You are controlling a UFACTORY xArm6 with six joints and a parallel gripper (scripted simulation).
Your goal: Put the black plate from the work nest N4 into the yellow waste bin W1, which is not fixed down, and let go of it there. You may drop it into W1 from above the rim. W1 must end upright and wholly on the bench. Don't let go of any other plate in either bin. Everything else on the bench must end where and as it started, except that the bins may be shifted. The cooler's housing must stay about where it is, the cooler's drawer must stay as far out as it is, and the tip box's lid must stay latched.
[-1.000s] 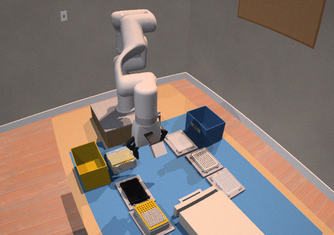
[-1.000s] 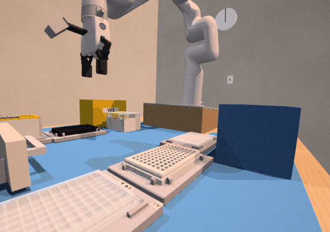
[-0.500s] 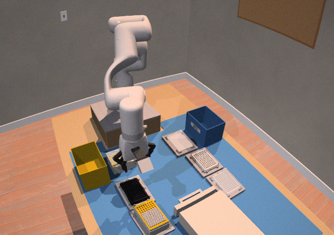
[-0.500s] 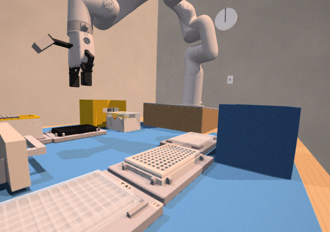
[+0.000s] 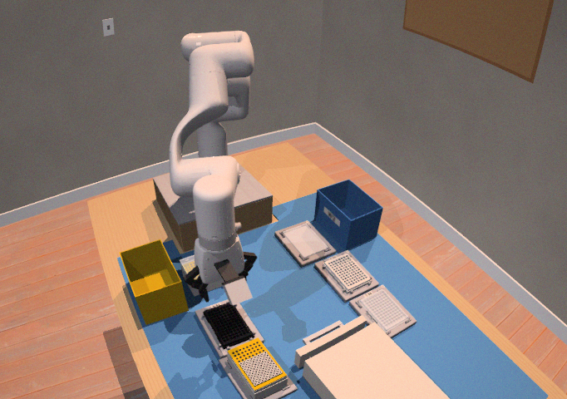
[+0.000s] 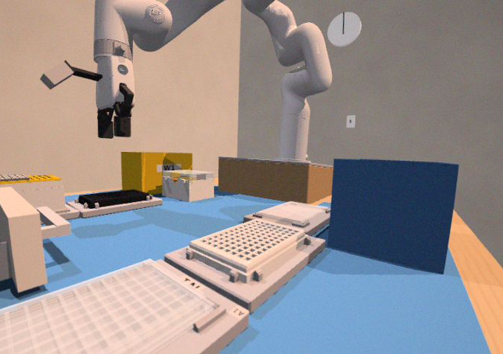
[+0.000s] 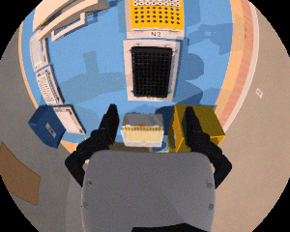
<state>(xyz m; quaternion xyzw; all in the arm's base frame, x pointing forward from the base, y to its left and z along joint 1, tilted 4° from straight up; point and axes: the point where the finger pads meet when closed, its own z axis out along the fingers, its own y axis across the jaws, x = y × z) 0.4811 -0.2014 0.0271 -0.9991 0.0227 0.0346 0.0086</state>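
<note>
Right now my hand is 14 cm above the black plate. The rest, counted from my hand: tip box: 18 cm behind, 12 cm below, 3 cm to the left; grey work nest: 16 cm below; yellow-topped rack: 16 cm ahead, 11 cm below, 2 cm to the right.
</note>
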